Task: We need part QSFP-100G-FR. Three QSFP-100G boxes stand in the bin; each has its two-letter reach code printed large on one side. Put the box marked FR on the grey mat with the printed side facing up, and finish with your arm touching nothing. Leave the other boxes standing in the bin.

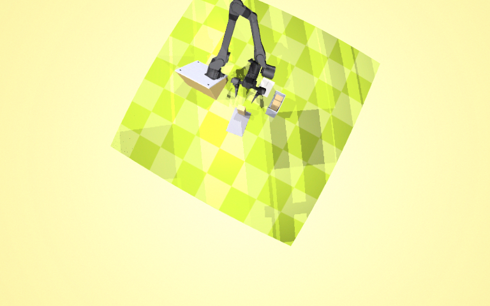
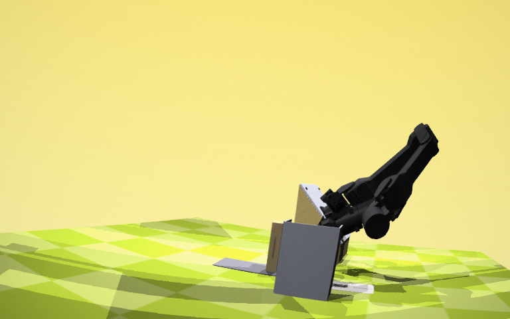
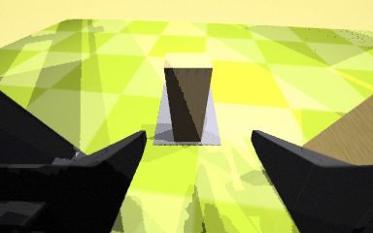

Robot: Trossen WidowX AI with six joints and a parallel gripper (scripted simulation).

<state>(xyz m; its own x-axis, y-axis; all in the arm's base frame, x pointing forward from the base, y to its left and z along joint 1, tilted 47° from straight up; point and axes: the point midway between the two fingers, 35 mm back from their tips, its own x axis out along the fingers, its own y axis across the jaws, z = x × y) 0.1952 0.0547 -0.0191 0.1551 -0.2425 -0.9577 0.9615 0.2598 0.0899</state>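
Right now my gripper tip is 4 cm short of the grey mat, 10 cm to the left of it and 8 cm above it. Round my gripper tip: thin white slab (4 cm ahead, 16 cm to the left, 8 cm below).
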